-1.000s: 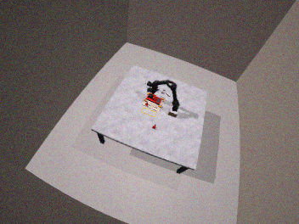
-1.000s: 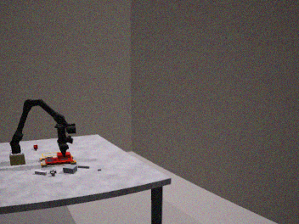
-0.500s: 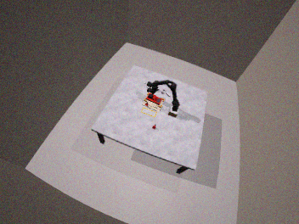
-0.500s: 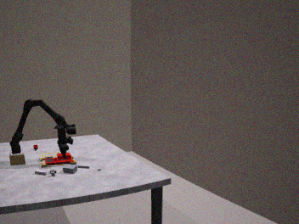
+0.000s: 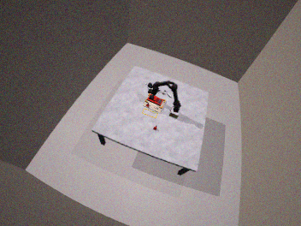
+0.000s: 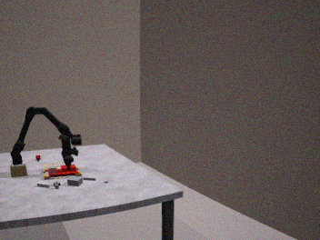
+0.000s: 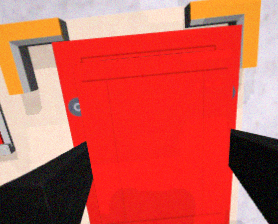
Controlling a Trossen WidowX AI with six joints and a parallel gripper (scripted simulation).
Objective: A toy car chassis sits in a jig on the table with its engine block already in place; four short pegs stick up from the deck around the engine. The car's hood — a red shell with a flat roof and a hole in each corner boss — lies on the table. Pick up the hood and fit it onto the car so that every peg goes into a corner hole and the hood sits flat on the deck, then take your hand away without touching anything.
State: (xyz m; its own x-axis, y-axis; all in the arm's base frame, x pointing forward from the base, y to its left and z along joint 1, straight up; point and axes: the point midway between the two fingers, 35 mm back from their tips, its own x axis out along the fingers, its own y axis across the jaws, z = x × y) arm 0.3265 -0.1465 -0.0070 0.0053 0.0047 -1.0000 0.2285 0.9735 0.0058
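My gripper tip is now 10 mm below the red hood. The rest, counted from my gripper tip: grey engine part (10 mm below); jig (40 mm behind, 40 mm to the left, 30 mm below).
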